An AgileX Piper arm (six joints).
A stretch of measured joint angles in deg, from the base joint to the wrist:
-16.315 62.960 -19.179 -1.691 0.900 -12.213
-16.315 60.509 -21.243 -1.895 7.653 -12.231
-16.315 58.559 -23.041 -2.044 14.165 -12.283
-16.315 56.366 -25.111 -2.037 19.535 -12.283
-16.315 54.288 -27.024 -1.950 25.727 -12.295
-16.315 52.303 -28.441 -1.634 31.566 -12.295
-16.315 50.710 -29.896 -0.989 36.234 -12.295
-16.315 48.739 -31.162 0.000 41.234 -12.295
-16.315 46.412 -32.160 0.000 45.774 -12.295
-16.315 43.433 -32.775 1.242 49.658 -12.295
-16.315 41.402 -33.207 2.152 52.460 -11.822
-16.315 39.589 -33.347 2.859 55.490 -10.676
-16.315 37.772 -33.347 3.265 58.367 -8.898
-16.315 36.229 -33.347 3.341 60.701 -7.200
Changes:
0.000 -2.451 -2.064 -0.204 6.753 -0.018
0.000 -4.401 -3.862 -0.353 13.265 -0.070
0.000 -6.594 -5.932 -0.346 18.635 -0.070
0.000 -8.672 -7.845 -0.259 24.827 -0.082
0.000 -10.657 -9.262 0.057 30.666 -0.082
0.000 -12.250 -10.717 0.702 35.334 -0.082
0.000 -14.221 -11.983 1.691 40.334 -0.082
0.000 -16.548 -12.981 1.691 44.874 -0.082
0.000 -19.527 -13.596 2.933 48.758 -0.082
0.000 -21.558 -14.028 3.843 51.560 0.391
0.000 -23.371 -14.168 4.550 54.590 1.537
0.000 -25.188 -14.168 4.956 57.467 3.315
0.000 -26.731 -14.168 5.032 59.801 5.013

